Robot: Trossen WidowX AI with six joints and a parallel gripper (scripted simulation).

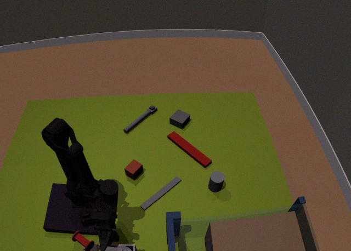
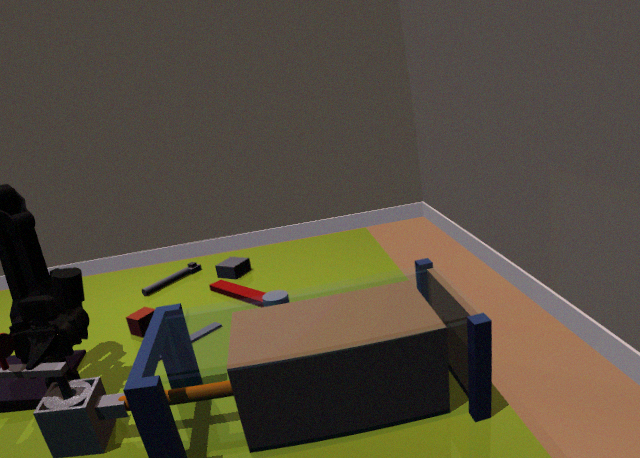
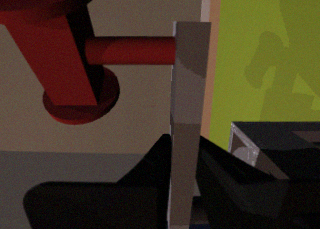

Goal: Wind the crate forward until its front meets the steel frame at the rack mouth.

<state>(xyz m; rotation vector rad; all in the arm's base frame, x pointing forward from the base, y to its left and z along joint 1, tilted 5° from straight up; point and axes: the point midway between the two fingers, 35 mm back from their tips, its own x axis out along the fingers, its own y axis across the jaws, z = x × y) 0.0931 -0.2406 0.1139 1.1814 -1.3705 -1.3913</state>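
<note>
The winch handle is 10 mm behind my gripper tip, 10 mm to the left of it and 10 mm above it. The rest, counted from my gripper tip: red crank grip (50 mm behind, 20 mm to the left, 40 mm above); then blue steel frame (210 mm ahead, 30 mm to the right, 30 mm below); then grey winch (30 mm ahead, 10 mm to the right, 100 mm below).
</note>
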